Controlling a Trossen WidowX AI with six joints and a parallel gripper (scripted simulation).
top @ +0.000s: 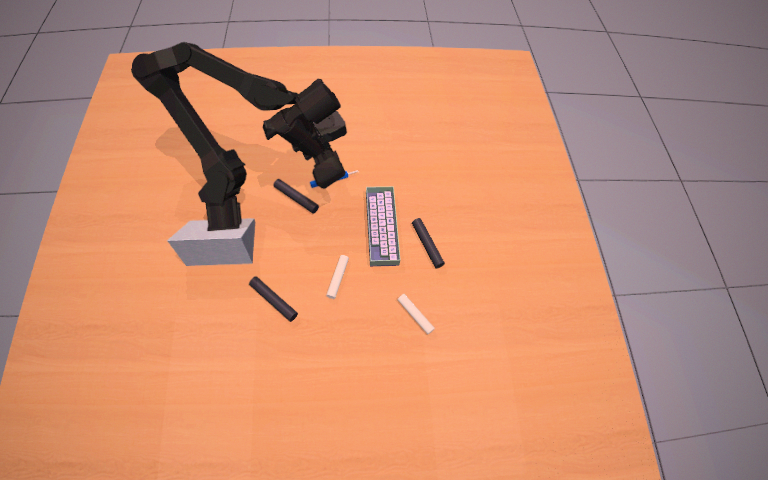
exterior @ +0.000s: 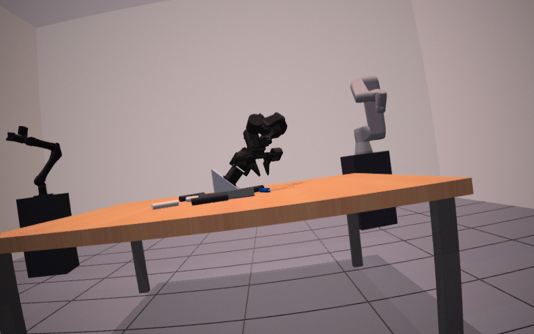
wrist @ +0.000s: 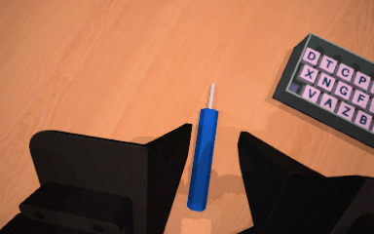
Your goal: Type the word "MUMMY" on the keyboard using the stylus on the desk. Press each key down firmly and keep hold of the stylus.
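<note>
Now: the blue stylus 10 mm ahead of my gripper tip and 60 mm below it. Also, from my gripper tip: grey stylus tip 40 mm ahead, 10 mm to the left, 60 mm below.
</note>
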